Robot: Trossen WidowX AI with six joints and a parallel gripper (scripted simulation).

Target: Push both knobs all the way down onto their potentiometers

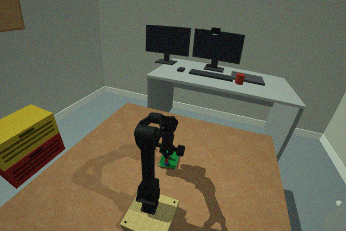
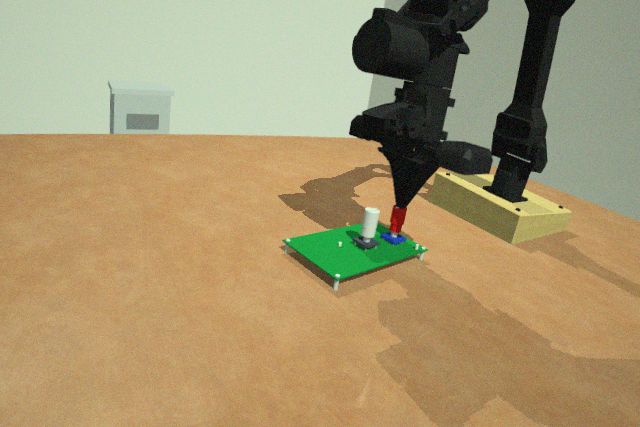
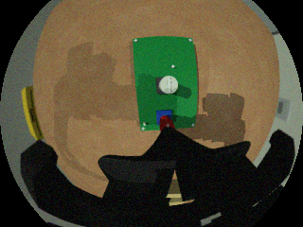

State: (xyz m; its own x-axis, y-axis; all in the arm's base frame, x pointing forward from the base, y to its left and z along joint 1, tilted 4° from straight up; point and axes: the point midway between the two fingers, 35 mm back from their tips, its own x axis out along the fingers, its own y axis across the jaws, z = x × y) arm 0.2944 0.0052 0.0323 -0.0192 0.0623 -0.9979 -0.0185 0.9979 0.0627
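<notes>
The white knob is 50 mm ahead of my gripper tip and 10 mm below it. From my gripper tip the other things lie so: red knob 10 mm below.
</notes>
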